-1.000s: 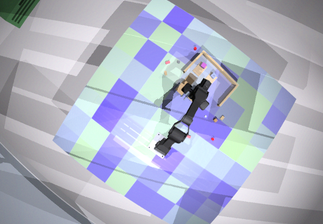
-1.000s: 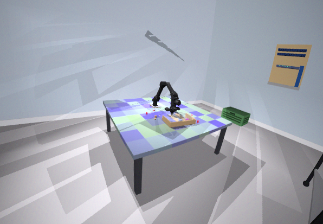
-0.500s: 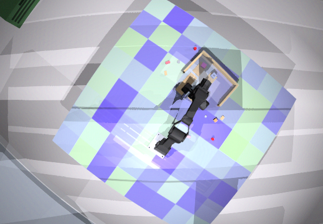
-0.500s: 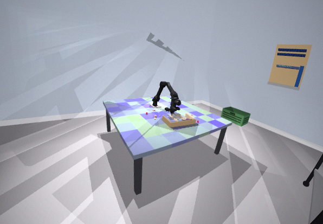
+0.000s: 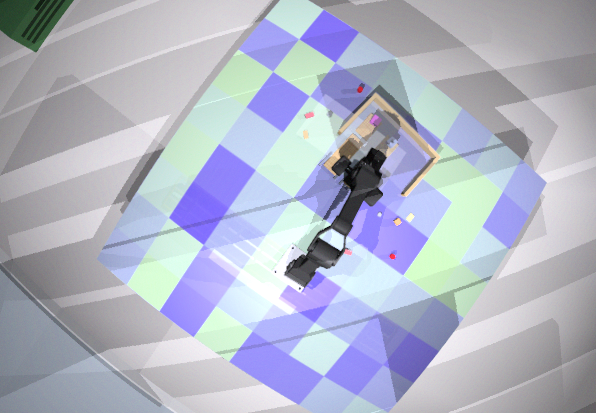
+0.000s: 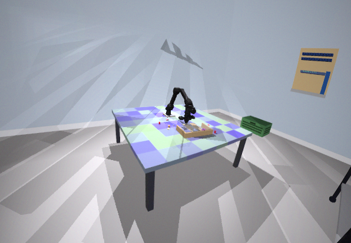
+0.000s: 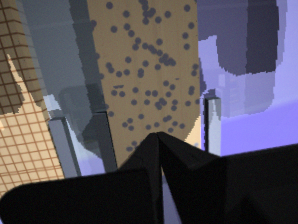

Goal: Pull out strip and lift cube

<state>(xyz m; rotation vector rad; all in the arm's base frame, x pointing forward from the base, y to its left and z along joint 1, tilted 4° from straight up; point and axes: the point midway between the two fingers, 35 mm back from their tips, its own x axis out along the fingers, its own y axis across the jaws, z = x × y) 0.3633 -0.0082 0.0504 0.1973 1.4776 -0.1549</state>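
Now: gripper tip 6 cm short of the strip and 8 cm to the right of it.
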